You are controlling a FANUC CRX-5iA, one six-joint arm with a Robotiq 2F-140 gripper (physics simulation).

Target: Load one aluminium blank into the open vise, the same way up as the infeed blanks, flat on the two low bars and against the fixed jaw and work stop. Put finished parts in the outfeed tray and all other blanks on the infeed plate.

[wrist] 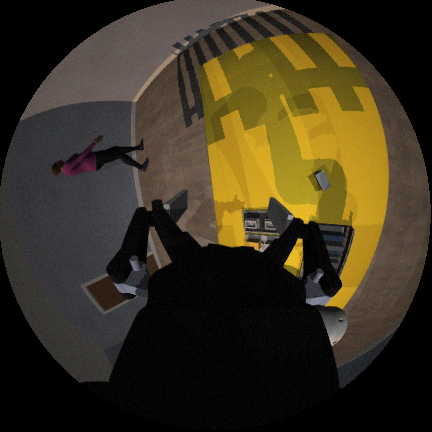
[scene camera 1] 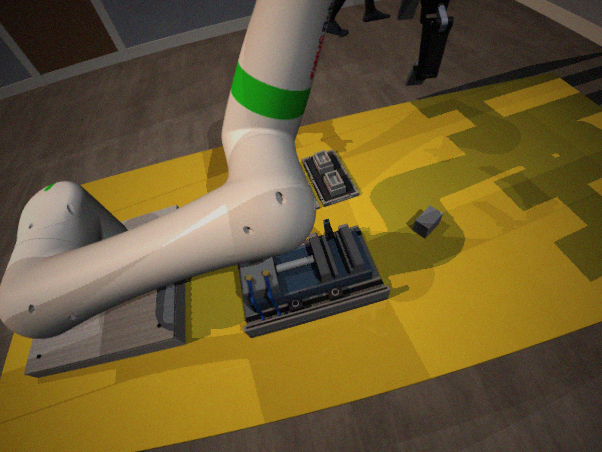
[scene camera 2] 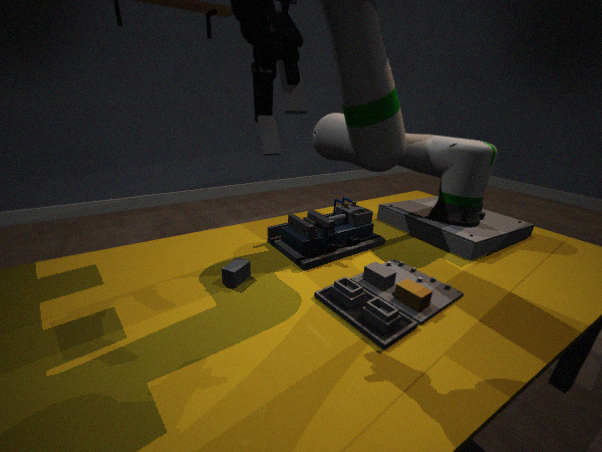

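My gripper (scene camera 1: 411, 44) (scene camera 2: 282, 119) (wrist: 227, 201) is open and empty, high above the table beyond its edge. A grey blank (scene camera 1: 428, 221) (scene camera 2: 236, 273) (wrist: 322, 180) lies on the yellow table, apart from the vise. The vise (scene camera 1: 322, 260) (scene camera 2: 320, 240) has its jaws apart with no blank visible between them; its low bars are not clear. A grey blank (scene camera 2: 380, 275) and an orange block (scene camera 2: 413, 294) (wrist: 252, 245) sit on the infeed plate (scene camera 2: 445, 295). Two hollow-topped parts (scene camera 1: 334, 182) (scene camera 2: 382, 311) stand in the outfeed tray (scene camera 1: 341, 199) (scene camera 2: 350, 322).
The arm (scene camera 1: 270, 200) (scene camera 2: 375, 135) reaches over the vise side and hides the infeed plate in scene camera 1. Its grey base plate (scene camera 1: 120, 325) (scene camera 2: 480, 245) stands beside the vise. A person (wrist: 82, 162) stands on the floor beyond the table. A shelf (scene camera 2: 185, 6) is on the wall.
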